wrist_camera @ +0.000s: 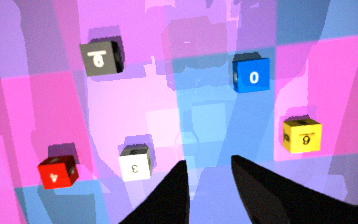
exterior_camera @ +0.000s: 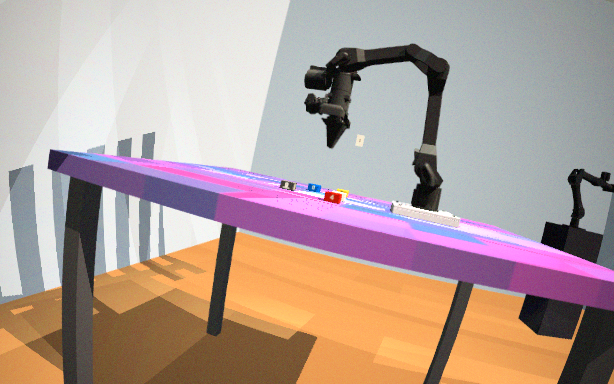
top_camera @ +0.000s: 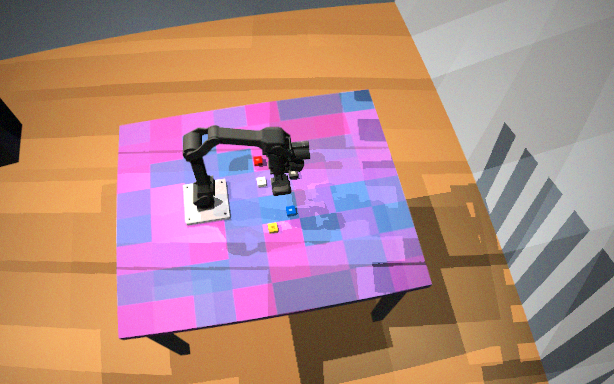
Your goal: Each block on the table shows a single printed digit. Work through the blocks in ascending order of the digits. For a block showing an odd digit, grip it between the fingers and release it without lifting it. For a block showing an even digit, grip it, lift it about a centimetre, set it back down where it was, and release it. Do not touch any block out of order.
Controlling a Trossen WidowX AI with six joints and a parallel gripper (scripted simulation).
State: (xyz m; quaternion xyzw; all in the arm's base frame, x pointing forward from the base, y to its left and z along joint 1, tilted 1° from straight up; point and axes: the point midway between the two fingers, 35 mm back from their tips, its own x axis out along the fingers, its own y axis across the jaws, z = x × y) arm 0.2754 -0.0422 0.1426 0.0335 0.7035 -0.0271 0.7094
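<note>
My gripper tip is 12 cm above the cream block, 8 cm to the right of it and 5 cm past it. The rest, counted from my gripper tip: blue block: 12 cm below, 7 cm to the right, 3 cm ahead; then dark block: 12 cm below, 8 cm to the left, 7 cm ahead; then yellow block: 12 cm to the right, 12 cm below, 5 cm behind.
</note>
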